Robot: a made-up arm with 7 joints. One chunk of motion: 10 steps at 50 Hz.
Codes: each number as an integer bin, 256 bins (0 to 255) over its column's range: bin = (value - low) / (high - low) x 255, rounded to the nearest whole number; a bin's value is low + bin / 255 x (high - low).
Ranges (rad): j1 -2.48..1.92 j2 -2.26..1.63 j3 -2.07..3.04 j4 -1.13..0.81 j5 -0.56..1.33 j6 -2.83..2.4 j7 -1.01..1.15
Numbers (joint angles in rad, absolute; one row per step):
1: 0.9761 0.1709 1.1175 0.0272 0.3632 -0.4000 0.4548
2: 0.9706 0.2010 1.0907 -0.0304 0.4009 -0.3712 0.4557
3: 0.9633 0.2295 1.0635 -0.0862 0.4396 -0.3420 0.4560
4: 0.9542 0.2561 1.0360 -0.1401 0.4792 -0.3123 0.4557
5: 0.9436 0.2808 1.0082 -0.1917 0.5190 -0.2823 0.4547
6: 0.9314 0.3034 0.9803 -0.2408 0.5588 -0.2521 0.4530
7: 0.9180 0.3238 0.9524 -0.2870 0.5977 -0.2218 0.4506
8: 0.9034 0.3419 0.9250 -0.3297 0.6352 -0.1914 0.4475
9: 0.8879 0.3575 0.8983 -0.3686 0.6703 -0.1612 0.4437
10: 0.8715 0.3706 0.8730 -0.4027 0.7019 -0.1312 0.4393
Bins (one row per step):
1: 200 159 159 152 125 118 173
2: 200 161 158 145 130 120 173
3: 200 163 156 137 135 121 173
4: 199 165 155 130 140 123 173
5: 198 167 154 123 146 124 173
6: 198 168 152 117 151 126 173
7: 197 169 151 111 156 127 172
8: 196 171 149 105 161 129 172
9: 195 172 148 100 166 130 172
10: 194 172 147 96 170 132 171

